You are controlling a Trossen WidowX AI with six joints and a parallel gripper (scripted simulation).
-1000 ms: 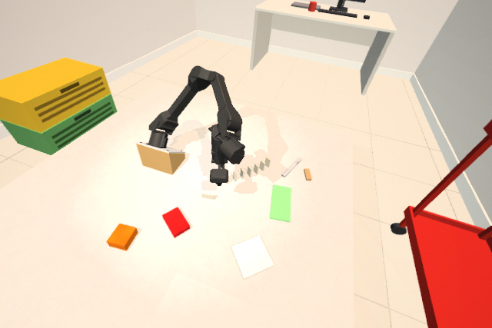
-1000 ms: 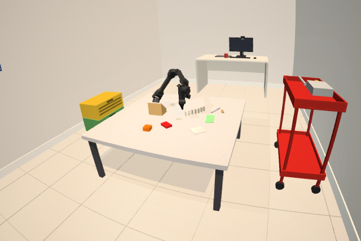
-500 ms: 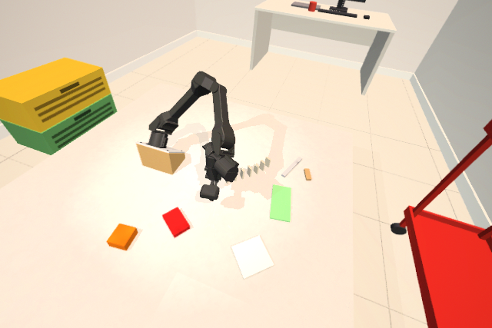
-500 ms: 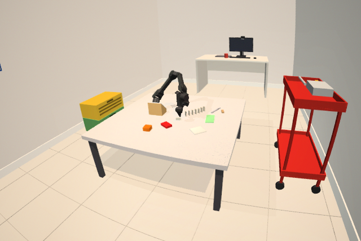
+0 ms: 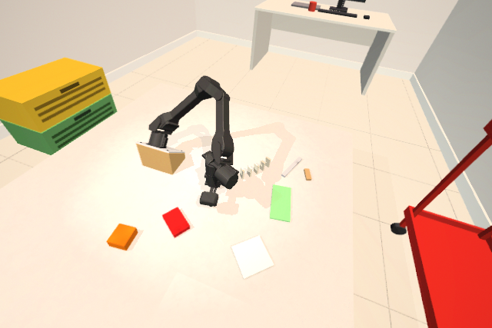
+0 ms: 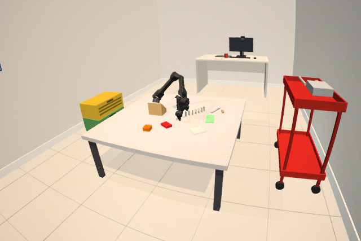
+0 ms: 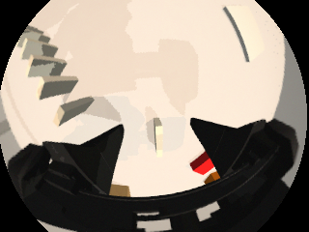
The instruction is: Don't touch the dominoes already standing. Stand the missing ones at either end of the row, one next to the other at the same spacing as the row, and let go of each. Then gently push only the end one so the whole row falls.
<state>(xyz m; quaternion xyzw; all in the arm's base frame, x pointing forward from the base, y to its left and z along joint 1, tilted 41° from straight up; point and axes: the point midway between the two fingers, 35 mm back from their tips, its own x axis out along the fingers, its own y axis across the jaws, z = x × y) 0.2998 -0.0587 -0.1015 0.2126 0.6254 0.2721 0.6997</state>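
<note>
Right now the white card is 20 cm ahead of my gripper tip, 18 cm to the right of it and 1 cm below it. Also, from my gripper tip: green card: 27 cm ahead, 6 cm to the left, 1 cm below; then orange block: 23 cm behind, 24 cm to the right; then red block: 9 cm behind, 14 cm to the right.
</note>
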